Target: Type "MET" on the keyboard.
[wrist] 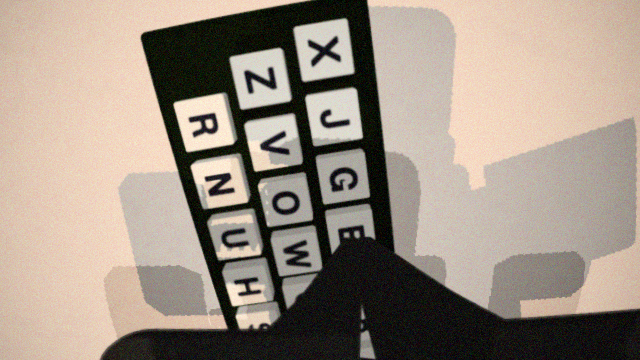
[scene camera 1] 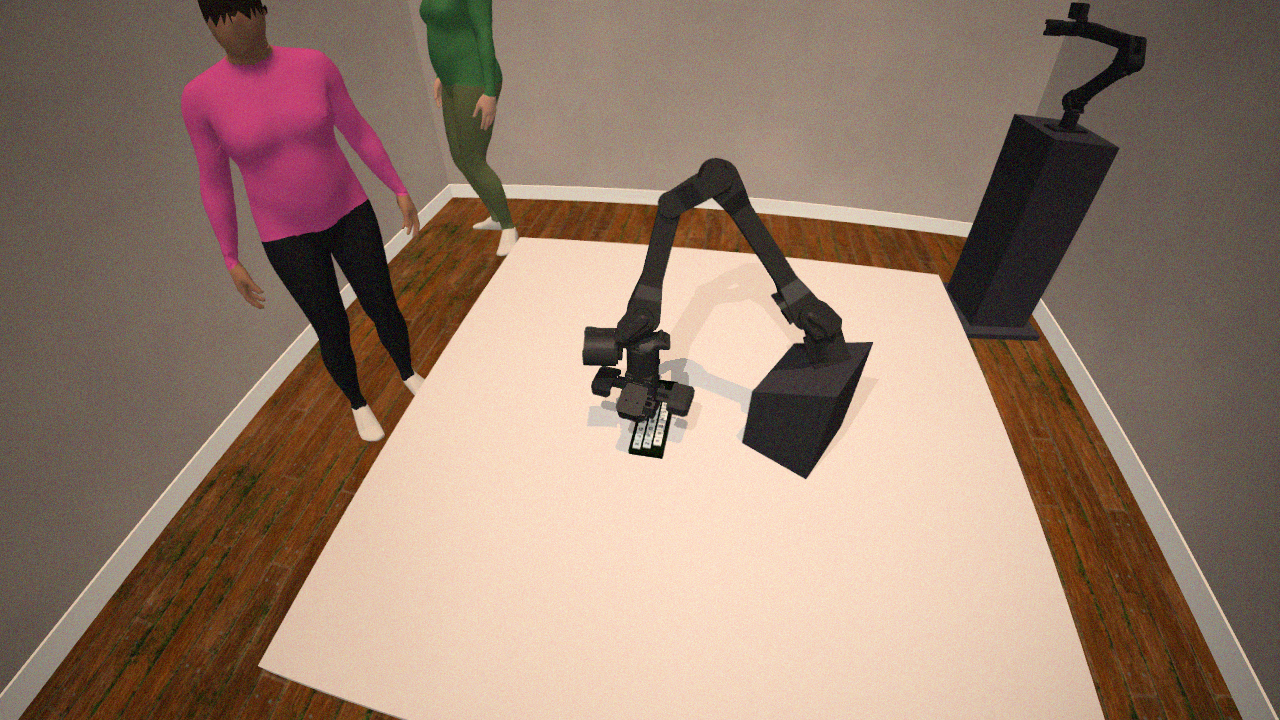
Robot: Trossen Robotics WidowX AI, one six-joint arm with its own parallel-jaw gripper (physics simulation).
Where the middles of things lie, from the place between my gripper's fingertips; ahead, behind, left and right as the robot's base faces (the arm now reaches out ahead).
Scene:
Right now my hand is 1 cm above the E key (wrist: 356,221).

